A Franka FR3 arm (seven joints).
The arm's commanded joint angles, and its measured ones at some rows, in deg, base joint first. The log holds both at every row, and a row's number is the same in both.
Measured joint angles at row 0:
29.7 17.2 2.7 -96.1 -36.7 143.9 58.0
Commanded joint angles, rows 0 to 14:
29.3 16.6 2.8 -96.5 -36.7 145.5 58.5
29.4 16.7 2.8 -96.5 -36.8 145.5 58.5
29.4 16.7 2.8 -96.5 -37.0 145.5 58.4
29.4 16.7 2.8 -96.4 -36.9 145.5 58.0
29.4 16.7 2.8 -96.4 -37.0 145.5 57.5
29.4 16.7 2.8 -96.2 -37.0 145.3 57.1
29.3 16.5 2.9 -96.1 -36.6 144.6 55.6
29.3 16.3 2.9 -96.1 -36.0 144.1 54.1
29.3 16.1 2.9 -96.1 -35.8 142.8 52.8
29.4 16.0 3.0 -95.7 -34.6 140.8 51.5
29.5 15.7 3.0 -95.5 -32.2 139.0 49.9
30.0 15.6 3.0 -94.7 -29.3 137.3 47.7
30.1 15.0 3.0 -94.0 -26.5 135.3 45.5
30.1 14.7 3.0 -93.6 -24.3 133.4 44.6
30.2 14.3 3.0 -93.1 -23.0 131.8 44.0
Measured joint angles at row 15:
29.7 16.1 2.9 -94.5 -28.3 137.4 47.8
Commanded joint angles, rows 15 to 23:
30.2 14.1 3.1 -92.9 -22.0 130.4 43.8
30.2 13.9 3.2 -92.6 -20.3 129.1 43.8
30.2 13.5 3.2 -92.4 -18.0 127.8 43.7
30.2 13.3 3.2 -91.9 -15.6 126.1 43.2
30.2 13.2 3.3 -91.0 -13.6 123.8 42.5
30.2 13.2 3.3 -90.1 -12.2 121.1 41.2
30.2 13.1 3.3 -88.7 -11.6 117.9 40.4
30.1 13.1 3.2 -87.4 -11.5 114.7 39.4
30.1 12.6 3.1 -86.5 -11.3 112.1 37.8
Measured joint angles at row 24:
29.8 13.2 3.4 -90.2 -13.8 120.1 41.8
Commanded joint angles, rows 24 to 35:
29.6 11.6 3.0 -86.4 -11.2 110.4 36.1
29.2 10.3 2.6 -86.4 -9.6 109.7 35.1
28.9 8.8 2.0 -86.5 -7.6 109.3 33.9
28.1 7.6 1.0 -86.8 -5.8 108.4 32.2
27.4 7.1 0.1 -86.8 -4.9 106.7 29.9
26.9 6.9 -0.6 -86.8 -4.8 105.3 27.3
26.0 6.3 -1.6 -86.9 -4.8 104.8 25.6
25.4 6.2 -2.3 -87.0 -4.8 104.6 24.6
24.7 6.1 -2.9 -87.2 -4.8 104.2 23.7
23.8 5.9 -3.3 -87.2 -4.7 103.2 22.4
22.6 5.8 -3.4 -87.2 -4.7 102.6 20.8
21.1 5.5 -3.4 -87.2 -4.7 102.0 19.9
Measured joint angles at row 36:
24.4 6.5 -3.5 -86.6 -6.2 104.1 23.6
